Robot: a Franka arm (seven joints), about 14 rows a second.
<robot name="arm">
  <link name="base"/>
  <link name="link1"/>
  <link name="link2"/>
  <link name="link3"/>
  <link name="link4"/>
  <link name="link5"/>
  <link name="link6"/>
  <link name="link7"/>
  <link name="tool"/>
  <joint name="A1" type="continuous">
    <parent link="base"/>
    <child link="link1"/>
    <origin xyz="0 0 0.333"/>
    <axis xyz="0 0 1"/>
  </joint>
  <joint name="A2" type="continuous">
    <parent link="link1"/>
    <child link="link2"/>
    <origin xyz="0 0 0" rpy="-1.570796 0 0"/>
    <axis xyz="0 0 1"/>
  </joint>
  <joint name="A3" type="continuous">
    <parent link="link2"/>
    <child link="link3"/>
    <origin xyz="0 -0.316 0" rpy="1.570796 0 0"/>
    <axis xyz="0 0 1"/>
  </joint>
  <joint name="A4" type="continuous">
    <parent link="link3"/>
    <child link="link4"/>
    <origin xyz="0.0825 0 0" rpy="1.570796 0 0"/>
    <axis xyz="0 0 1"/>
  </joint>
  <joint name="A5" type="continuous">
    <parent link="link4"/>
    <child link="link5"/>
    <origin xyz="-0.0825 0.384 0" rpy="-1.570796 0 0"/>
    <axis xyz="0 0 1"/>
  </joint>
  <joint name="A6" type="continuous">
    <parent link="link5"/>
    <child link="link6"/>
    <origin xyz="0 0 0" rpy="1.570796 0 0"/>
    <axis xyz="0 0 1"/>
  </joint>
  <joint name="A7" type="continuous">
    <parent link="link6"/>
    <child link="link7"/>
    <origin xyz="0.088 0 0" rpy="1.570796 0 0"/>
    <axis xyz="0 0 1"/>
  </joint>
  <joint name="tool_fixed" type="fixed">
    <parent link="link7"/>
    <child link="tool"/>
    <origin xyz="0 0 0.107"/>
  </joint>
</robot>
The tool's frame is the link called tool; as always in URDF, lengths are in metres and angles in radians. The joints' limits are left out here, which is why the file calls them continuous.
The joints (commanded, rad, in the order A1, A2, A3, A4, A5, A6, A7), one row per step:
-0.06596, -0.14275, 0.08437, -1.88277, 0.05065, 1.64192, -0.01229
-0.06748, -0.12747, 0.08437, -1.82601, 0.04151, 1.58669, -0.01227
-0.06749, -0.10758, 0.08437, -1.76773, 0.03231, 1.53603, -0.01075
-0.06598, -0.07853, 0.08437, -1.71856, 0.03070, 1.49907, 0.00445
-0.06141, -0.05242, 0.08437, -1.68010, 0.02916, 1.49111, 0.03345
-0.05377, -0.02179, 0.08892, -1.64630, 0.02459, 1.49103, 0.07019
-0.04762, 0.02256, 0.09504, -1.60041, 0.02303, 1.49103, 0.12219
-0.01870, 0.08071, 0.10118, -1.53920, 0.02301, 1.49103, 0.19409
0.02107, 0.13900, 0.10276, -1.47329, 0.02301, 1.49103, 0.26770
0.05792, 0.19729, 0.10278, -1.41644, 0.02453, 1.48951, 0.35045
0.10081, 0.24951, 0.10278, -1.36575, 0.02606, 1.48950, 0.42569
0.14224, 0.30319, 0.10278, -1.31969, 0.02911, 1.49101, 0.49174
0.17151, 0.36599, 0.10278, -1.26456, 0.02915, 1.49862, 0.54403
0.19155, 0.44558, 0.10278, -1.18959, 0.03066, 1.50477, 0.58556
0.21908, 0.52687, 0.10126, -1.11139, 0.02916, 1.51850, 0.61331
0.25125, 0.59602, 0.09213, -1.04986, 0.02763, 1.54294, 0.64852
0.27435, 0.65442, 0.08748, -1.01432, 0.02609, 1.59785, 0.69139
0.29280, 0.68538, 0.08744, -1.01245, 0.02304, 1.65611, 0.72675
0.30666, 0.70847, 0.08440, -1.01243, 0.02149, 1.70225, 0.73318
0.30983, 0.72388, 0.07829, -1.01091, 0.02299, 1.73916, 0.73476
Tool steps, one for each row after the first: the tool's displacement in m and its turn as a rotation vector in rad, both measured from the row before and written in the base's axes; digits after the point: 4 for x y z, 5 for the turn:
0.0024, -0.0015, 0.0146, -0.00761, 0.01356, 0.00235
0.0034, -0.0010, 0.0132, -0.00765, 0.01211, 0.00142
0.0063, 0.0003, 0.0051, -0.00138, 0.01707, -0.01217
0.0081, 0.0019, 0.0036, -0.00327, -0.00384, -0.02364
0.0097, 0.0056, -0.0007, -0.00696, -0.00252, -0.02384
0.0138, 0.0060, -0.0028, -0.00434, -0.00067, -0.03918
0.0169, 0.0191, -0.0041, -0.00326, -0.00157, -0.03652
0.0158, 0.0237, -0.0031, -0.00250, -0.00571, -0.03239
0.0141, 0.0224, -0.0084, -0.00346, 0.00560, -0.04617
0.0105, 0.0269, -0.0084, -0.00337, 0.00435, -0.03290
0.0093, 0.0272, -0.0121, -0.00213, 0.00927, -0.02550
0.0128, 0.0205, -0.0142, -0.00143, 0.00280, -0.02481
0.0174, 0.0158, -0.0174, 0.00321, 0.00205, -0.02460
0.0159, 0.0202, -0.0182, 0.00414, -0.00778, -0.00596
0.0124, 0.0201, -0.0183, -0.00009, -0.01446, -0.01544
0.0121, 0.0172, -0.0212, 0.00581, -0.02805, -0.02933
0.0056, 0.0154, -0.0170, 0.00624, -0.02572, -0.02113
0.0042, 0.0103, -0.0133, 0.00587, -0.02171, 0.00177
0.0056, 0.0012, -0.0077, 0.00656, -0.02166, -0.00610

